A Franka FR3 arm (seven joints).
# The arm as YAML. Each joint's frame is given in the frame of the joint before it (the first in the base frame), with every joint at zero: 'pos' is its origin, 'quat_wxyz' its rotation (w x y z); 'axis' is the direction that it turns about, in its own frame. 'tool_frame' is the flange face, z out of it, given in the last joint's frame.
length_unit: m
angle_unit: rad
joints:
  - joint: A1
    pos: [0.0, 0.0, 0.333]
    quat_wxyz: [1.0, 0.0, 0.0, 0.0]
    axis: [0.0, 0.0, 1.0]
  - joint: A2
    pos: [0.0, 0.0, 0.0]
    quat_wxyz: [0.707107, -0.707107, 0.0, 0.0]
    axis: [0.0, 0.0, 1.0]
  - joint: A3
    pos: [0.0, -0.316, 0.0]
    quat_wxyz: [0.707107, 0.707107, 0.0, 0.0]
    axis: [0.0, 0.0, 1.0]
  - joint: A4
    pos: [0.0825, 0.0, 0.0]
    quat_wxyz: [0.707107, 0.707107, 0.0, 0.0]
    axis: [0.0, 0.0, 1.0]
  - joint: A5
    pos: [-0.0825, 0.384, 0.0]
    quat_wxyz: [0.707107, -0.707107, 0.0, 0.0]
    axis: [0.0, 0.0, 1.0]
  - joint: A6
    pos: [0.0, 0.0, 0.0]
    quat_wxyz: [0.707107, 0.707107, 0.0, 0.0]
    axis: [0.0, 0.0, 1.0]
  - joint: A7
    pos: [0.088, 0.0, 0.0]
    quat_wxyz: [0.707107, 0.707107, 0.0, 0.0]
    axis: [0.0, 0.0, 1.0]
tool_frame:
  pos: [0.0, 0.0, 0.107]
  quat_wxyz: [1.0, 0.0, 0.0, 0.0]
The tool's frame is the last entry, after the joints.
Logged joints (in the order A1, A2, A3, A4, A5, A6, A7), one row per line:
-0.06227, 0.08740, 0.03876, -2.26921, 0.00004, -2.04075, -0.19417
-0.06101, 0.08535, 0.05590, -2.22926, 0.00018, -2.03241, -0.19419
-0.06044, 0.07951, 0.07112, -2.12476, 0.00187, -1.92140, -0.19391
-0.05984, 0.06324, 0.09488, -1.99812, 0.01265, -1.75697, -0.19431
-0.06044, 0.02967, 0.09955, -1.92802, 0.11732, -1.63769, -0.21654
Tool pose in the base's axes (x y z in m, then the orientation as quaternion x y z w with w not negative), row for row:
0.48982, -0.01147, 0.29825, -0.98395, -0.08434, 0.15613, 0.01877
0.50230, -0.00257, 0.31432, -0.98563, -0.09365, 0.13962, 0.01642
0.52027, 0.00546, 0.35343, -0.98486, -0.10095, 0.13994, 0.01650
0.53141, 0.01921, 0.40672, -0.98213, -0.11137, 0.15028, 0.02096
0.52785, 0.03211, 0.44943, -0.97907, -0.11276, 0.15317, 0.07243
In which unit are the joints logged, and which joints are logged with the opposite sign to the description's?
The joints are logged in radians. Opposite sign: A6.
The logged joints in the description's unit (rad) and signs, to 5 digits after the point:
-0.06227, 0.08740, 0.03876, -2.26921, 0.00004, 2.04075, -0.19417
-0.06101, 0.08535, 0.05590, -2.22926, 0.00018, 2.03241, -0.19419
-0.06044, 0.07951, 0.07112, -2.12476, 0.00187, 1.92140, -0.19391
-0.05984, 0.06324, 0.09488, -1.99812, 0.01265, 1.75697, -0.19431
-0.06044, 0.02967, 0.09955, -1.92802, 0.11732, 1.63769, -0.21654

